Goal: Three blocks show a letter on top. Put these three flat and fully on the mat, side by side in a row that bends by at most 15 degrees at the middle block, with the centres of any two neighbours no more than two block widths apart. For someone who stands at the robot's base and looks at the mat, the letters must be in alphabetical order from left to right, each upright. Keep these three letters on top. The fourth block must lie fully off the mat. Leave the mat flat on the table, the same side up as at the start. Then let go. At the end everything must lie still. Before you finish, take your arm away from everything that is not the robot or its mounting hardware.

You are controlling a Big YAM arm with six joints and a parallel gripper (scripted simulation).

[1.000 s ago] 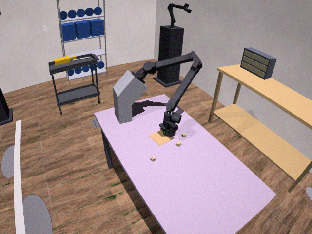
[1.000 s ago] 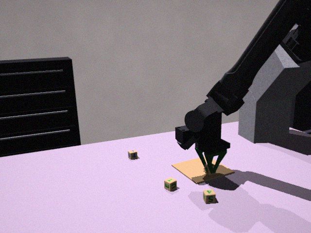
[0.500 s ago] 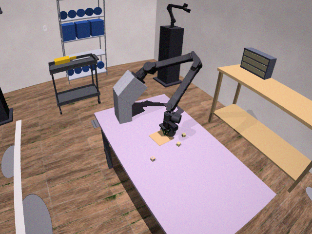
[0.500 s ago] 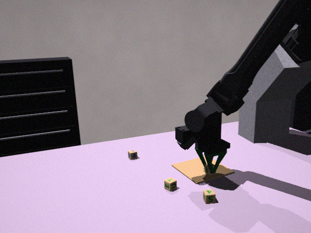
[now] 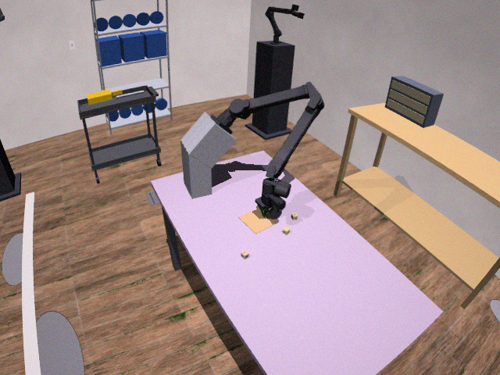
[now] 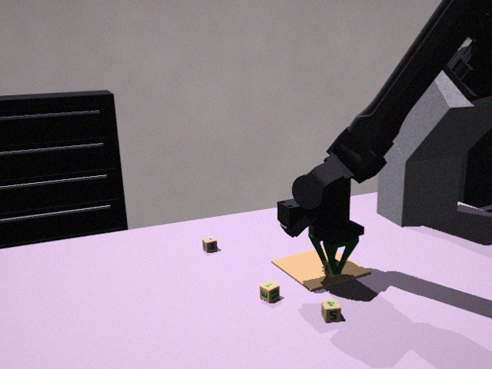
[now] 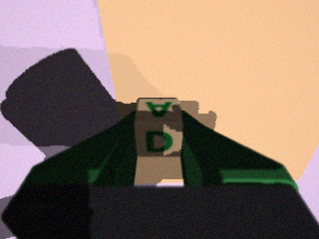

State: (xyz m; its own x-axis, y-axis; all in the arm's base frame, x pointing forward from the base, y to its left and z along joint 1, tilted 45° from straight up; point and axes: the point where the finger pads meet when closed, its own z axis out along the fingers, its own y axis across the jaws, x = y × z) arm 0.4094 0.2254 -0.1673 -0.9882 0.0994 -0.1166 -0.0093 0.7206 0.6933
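Now: hand right at the D block. Round my hand: T block: 140 mm ahead, 20 mm to the left, 10 mm below; L block: 160 mm ahead, 230 mm to the right, 10 mm below; tan mat: 40 mm to the right, 20 mm below.
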